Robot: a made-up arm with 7 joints.
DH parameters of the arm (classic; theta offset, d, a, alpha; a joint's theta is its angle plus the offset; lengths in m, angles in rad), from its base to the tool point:
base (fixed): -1.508 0 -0.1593 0
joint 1: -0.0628 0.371 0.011 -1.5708
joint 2: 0 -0.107 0.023 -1.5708
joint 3: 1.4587 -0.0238 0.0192 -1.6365
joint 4: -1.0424 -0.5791 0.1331 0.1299
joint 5: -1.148 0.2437 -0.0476 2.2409
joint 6: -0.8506 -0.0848 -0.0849 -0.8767
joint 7: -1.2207 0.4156 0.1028 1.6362
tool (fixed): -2.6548 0.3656 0 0
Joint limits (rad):
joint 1: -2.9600..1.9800
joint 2: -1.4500..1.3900
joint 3: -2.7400..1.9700
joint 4: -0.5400..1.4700
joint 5: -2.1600..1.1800
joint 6: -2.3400..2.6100
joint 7: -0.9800..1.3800
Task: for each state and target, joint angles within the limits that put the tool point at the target. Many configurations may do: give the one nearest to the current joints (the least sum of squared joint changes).
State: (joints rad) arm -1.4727 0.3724 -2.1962 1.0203 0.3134 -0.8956 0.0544
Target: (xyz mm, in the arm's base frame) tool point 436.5 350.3 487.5
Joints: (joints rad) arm -1.4193 0.6616 -2.1945 0.7775 -0.0143 -0.6709 0.1609
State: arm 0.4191 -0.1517 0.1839 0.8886 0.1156 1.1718 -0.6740
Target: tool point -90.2 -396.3 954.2
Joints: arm 0.4229 -0.1395 0.2876 0.7598 -0.1518 1.6918 -0.5399
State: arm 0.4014 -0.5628 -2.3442 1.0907 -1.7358 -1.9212 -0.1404
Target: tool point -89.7 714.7 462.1
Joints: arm 0.3211 -0.3034 -2.2957 0.9482 -1.9519 -1.9196 0.0229
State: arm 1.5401 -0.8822 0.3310 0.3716 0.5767 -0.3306 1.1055
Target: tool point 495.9 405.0 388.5
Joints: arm 1.4731 -0.5577 0.0042 0.5294 0.5035 -0.3493 0.4871
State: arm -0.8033 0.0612 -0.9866 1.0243 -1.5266 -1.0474 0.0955
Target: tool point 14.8 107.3 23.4
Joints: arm -0.9112 -0.4202 -1.1523 1.4700 -0.8639 -0.8748 -0.7007
